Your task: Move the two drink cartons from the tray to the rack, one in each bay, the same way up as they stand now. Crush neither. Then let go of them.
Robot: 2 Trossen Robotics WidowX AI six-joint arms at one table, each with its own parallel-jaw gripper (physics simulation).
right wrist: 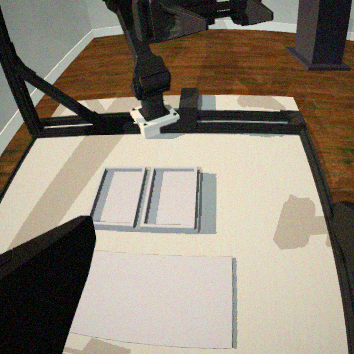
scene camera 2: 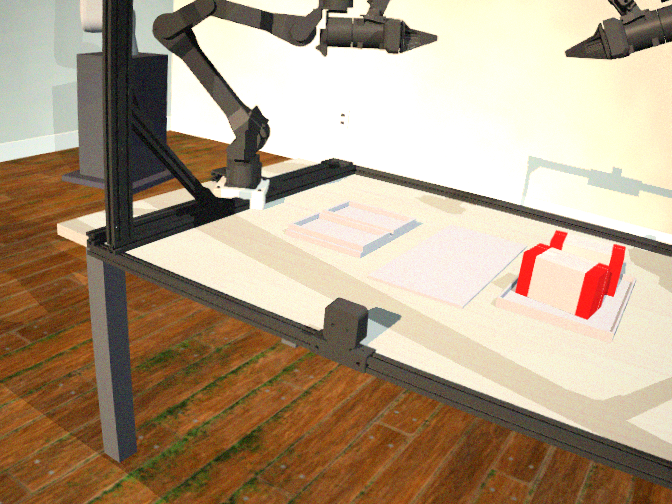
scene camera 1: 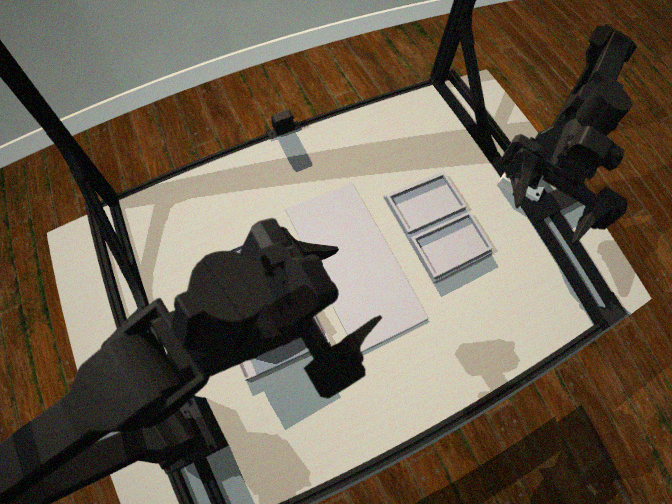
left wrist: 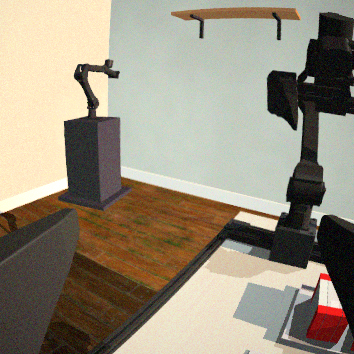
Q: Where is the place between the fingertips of the left gripper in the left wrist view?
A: At 203,225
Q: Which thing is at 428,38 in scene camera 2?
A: The left gripper.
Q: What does the right gripper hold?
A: Nothing.
